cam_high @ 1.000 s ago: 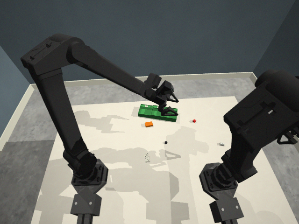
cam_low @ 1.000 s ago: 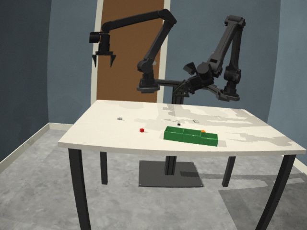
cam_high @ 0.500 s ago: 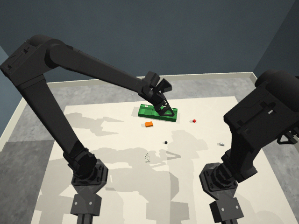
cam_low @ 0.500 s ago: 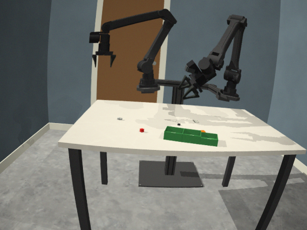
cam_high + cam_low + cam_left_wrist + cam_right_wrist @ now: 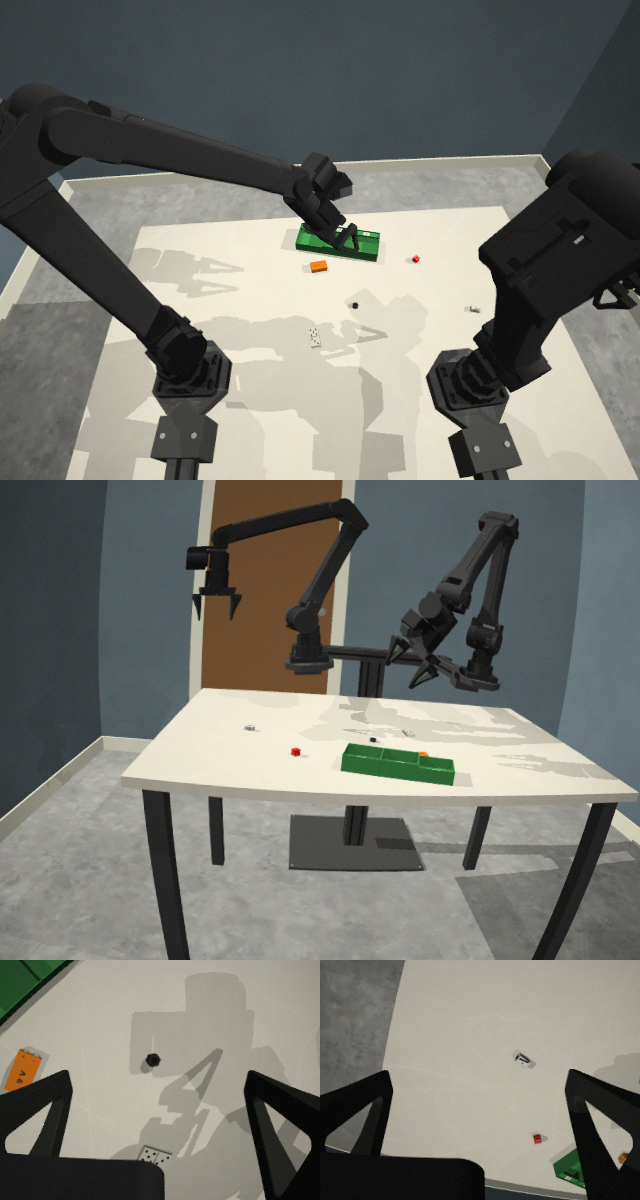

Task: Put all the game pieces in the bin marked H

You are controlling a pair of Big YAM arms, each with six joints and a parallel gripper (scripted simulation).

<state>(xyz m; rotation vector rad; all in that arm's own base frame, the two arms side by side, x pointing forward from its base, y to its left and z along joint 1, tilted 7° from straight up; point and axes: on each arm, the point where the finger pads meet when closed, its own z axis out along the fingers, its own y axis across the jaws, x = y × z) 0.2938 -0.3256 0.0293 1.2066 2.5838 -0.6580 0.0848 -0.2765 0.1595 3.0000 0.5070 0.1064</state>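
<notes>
The white domino is 190 mm below my left hand, 160 mm behind it and 70 mm to the left of it. The rest, counted from my left hand: green bin row 180 mm below, 140 mm ahead, 10 mm to the left; orange block 190 mm below, 50 mm to the left, 50 mm ahead; black piece 200 mm below, 70 mm behind, 40 mm to the right.
</notes>
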